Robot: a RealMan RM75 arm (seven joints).
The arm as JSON. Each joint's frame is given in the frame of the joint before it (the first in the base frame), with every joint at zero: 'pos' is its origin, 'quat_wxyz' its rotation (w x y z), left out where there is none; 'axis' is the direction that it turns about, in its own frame. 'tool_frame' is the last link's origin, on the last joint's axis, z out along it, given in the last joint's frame.
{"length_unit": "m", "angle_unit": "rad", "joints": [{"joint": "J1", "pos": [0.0, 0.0, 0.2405], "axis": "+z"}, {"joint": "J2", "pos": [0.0, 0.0, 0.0], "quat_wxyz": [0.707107, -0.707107, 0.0, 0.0], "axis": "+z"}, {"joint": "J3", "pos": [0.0, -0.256, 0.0], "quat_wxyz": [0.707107, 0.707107, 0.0, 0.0], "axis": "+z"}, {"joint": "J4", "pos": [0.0, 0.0, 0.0], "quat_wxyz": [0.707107, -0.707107, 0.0, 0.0], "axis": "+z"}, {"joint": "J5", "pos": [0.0, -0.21, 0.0], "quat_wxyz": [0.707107, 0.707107, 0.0, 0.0], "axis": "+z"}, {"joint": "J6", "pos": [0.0, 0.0, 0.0], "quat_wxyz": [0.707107, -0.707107, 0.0, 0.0], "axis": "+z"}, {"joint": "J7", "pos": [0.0, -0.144, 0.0], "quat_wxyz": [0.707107, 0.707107, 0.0, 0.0], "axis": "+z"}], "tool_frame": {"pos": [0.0, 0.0, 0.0]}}
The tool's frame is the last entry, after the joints.
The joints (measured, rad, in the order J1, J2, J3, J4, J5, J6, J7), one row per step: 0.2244, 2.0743, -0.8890, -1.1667, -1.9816, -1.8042, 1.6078; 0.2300, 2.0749, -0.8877, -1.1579, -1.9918, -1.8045, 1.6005; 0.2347, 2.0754, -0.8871, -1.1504, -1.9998, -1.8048, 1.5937; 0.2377, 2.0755, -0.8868, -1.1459, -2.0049, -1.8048, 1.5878; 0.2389, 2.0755, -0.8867, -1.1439, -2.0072, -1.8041, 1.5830; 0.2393, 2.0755, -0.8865, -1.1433, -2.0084, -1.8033, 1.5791; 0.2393, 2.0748, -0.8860, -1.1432, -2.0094, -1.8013, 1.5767; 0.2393, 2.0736, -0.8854, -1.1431, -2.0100, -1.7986, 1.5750; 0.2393, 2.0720, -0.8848, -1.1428, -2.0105, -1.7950, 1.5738; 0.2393, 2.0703, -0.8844, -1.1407, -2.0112, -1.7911, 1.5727; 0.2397, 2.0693, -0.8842, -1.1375, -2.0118, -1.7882, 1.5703; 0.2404, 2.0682, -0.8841, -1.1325, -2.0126, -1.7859, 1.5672; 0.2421, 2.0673, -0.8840, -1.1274, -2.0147, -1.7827, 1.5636; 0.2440, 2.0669, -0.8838, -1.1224, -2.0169, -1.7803, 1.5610; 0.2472, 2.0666, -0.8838, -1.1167, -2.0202, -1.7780, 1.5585; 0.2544, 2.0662, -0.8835, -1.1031, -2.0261, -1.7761, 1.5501; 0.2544, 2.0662, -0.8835, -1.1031, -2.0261, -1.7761, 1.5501; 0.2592, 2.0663, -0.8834, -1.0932, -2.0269, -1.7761, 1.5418
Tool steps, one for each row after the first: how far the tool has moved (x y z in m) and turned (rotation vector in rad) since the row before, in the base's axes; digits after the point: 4 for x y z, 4 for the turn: 0.0007, 0.0004, -0.0016, -0.0064, -0.0045, 0.0027; 0.0005, 0.0003, -0.0015, -0.0055, -0.0035, 0.0033; 0.0003, 0.0002, -0.0008, -0.0028, -0.0030, 0.0038; 0.0002, 0.0002, -0.0004, -0.0001, -0.0021, 0.0034; 0.0002, 0.0001, -0.0001, 0.0010, -0.0017, 0.0030; 0.0004, 0.0003, 0.0003, 0.0025, -0.0026, 0.0010; 0.0005, 0.0004, 0.0005, 0.0033, -0.0028, 0.0002; 0.0007, 0.0005, 0.0006, 0.0040, -0.0033, -0.0006; 0.0009, 0.0004, 0.0004, 0.0030, -0.0027, -0.0020; 0.0007, 0.0003, -0.0001, 0.0016, -0.0013, -0.0007; 0.0008, 0.0001, -0.0003, 0.0002, -0.0006, -0.0008; 0.0007, 0.0004, -0.0004, 0.0004, -0.0019, 0.0000; 0.0005, 0.0004, -0.0006, -0.0006, -0.0010, -0.0005; 0.0003, 0.0006, -0.0008, -0.0018, -0.0015, 0.0000; 0.0004, 0.0009, -0.0019, -0.0057, -0.0007, 0.0035; 0.0000, 0.0000, 0.0000, 0.0000, 0.0000, 0.0000; -0.0002, 0.0005, -0.0014, -0.0034, 0.0028, 0.0057
